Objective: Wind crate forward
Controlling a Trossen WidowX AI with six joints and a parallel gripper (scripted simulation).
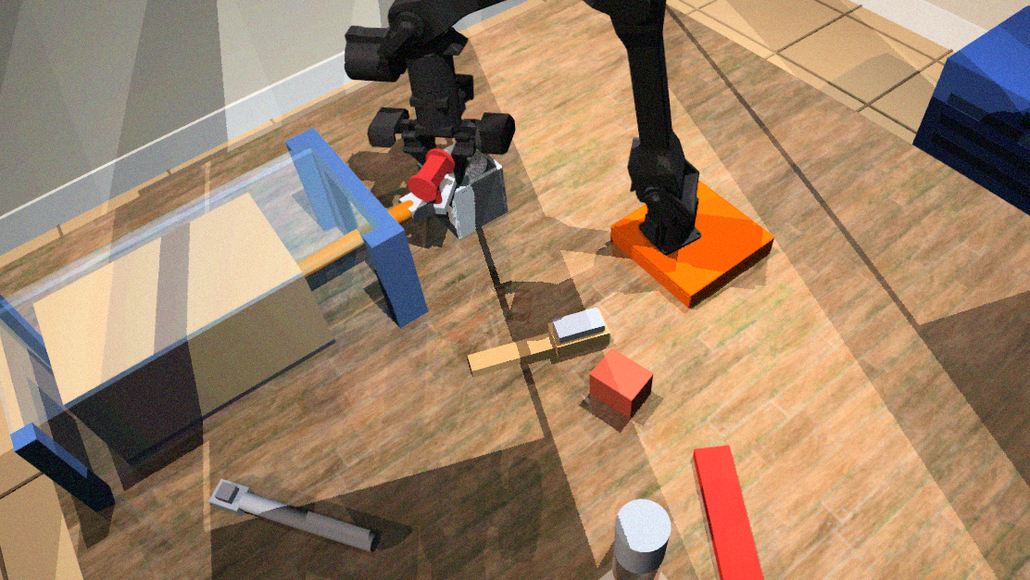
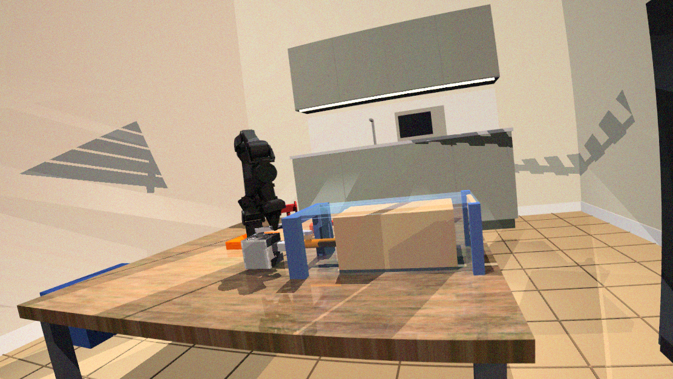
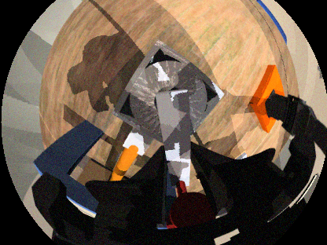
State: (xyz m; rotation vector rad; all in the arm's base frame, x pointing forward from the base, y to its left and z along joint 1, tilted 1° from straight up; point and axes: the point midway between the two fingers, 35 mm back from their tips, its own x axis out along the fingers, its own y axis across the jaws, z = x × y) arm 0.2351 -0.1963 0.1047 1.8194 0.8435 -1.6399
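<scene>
The red knob lies 3 cm ahead of my gripper tip, 4 cm to the left of it and 5 cm above it. The rest, counted from my gripper tip: winch handle 1 cm ahead, 1 cm to the left, 2 cm above; then wooden brush 25 cm to the left, 8 cm below; then grey winch 4 cm behind, 5 cm to the right, 7 cm below.
</scene>
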